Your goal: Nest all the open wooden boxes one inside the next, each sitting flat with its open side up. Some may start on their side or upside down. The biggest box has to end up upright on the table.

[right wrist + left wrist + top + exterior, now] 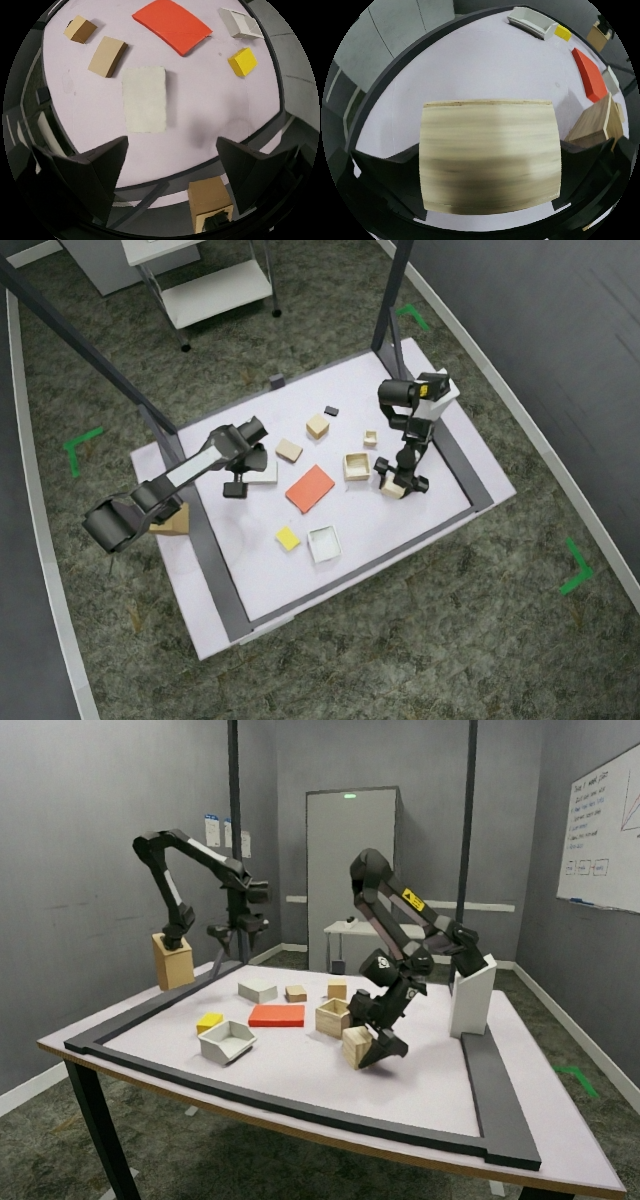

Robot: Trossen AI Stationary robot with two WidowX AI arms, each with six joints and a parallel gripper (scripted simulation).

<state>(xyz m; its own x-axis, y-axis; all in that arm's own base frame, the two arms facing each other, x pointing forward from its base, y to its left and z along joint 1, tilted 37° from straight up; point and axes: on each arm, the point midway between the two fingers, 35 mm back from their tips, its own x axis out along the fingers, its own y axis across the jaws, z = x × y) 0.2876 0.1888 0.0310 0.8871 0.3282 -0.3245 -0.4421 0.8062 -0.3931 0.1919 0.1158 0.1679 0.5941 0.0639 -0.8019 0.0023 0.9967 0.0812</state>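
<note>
My left gripper is now 12 cm past the biggest wooden box, 9 cm to the left of it and 2 cm above it. From my left hand the other things lie so: mid-sized wooden box 1 cm ahead, 1 cm to the right, 1 cm below; flat red block 12 cm behind, 26 cm to the right, 3 cm below; small wooden box 19 cm behind, 1 cm to the left, 3 cm below.
</note>
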